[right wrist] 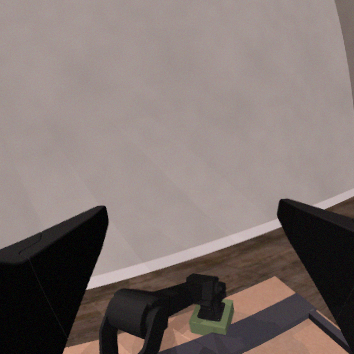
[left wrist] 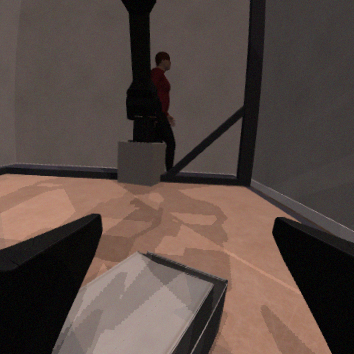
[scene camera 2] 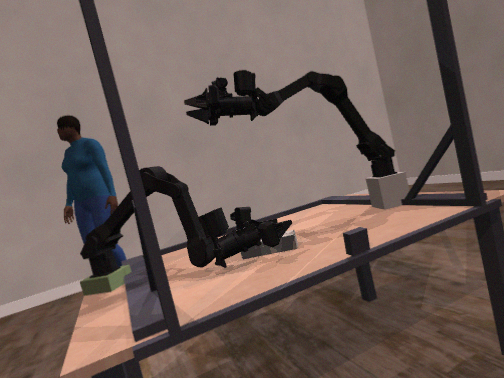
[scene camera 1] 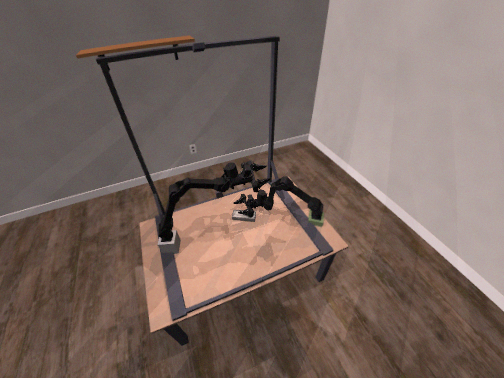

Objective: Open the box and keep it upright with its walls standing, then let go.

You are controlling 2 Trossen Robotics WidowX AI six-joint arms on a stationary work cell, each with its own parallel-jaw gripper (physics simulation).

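Seen in the pictures: left gripper, between the fingertips: [left wrist: 189,224] [scene camera 2: 284,220] [scene camera 1: 235,207]; right gripper, between the fingertips: [right wrist: 193,210] [scene camera 2: 185,108] [scene camera 1: 268,172]; left arm's base, origin of its link: [right wrist: 211,310] [scene camera 2: 105,272] [scene camera 1: 316,216]; right arm's base, origin of its link: [left wrist: 142,141] [scene camera 2: 384,175] [scene camera 1: 167,237].
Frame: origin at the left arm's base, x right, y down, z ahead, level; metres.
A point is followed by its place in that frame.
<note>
The box [scene camera 1: 239,216] {x -0.131, y 0.005, z 0.514 m} [scene camera 2: 287,243] {x -0.077, y 0.023, z 0.550 m} [left wrist: 135,300] {x -0.113, y 0.006, z 0.530 m} is low and grey, and rests flat on the table. Its pale top face looks flat, with a dark edge along its right side in the left wrist view; no raised flap shows. My left gripper [scene camera 1: 238,207] {x -0.097, y -0.037, z 0.551 m} [scene camera 2: 288,227] {x -0.097, y -0.037, z 0.551 m} [left wrist: 189,224] {x -0.097, y -0.037, z 0.551 m} is open and empty, low over the box, hiding part of it in both scene views. The box's near end is cut off in the left wrist view. My right gripper [scene camera 1: 266,174] {x -0.141, y -0.430, z 0.321 m} [scene camera 2: 186,108] {x -0.141, y -0.430, z 0.321 m} [right wrist: 193,210] {x -0.141, y -0.430, z 0.321 m} is open and empty, high above the table and away from the box.
The table [scene camera 1: 225,270] {x -0.515, y 0.044, z 0.480 m} [scene camera 2: 310,265] {x 0.074, y 0.044, z 0.625 m} carries a dark frame with an upright post [scene camera 1: 273,105] {x 0.293, y -0.619, z 0.388 m} [scene camera 2: 112,100] {x 0.328, y -0.368, z 0.408 m}. The left arm stands on a green base [scene camera 1: 317,220] {x -0.040, y -0.002, z -0.009 m} [scene camera 2: 102,283] {x 0.050, y 0.016, z 0.027 m} [right wrist: 210,326] {x -0.012, y 0.003, z 0.050 m}, the right arm on a grey base [scene camera 1: 170,243] {x -0.491, y -0.064, z 0.827 m} [scene camera 2: 387,190] {x -0.401, y -0.019, z 0.862 m} [left wrist: 141,162] {x -0.420, y -0.015, z 0.829 m}. People stand beyond the table.
</note>
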